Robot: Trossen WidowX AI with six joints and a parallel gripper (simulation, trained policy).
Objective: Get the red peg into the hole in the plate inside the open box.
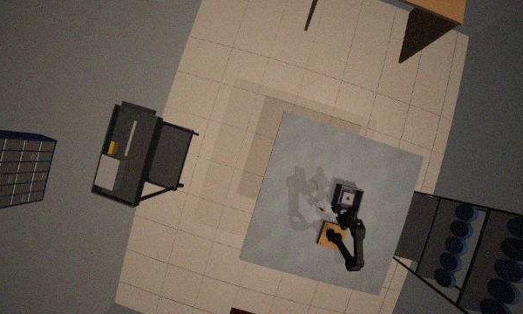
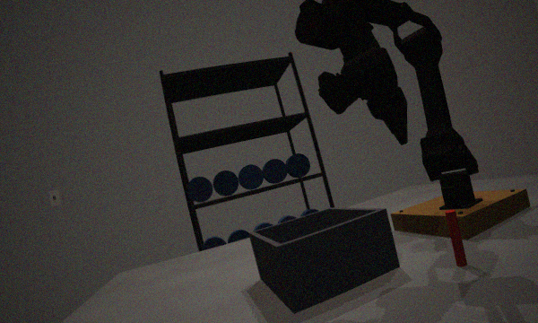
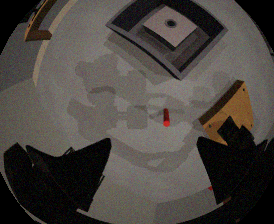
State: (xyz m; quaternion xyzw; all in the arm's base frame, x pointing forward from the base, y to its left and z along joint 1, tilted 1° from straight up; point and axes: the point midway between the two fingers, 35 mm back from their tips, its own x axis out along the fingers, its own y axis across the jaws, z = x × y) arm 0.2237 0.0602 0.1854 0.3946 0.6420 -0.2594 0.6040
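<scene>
The red peg is 160 mm below my gripper tip, 30 mm behind it and 20 mm to the left of it. The rest, counted from my gripper tip: plate: 170 mm to the right, 150 mm below, 80 mm ahead; then dark box: 170 mm to the right, 170 mm below, 80 mm ahead.
</scene>
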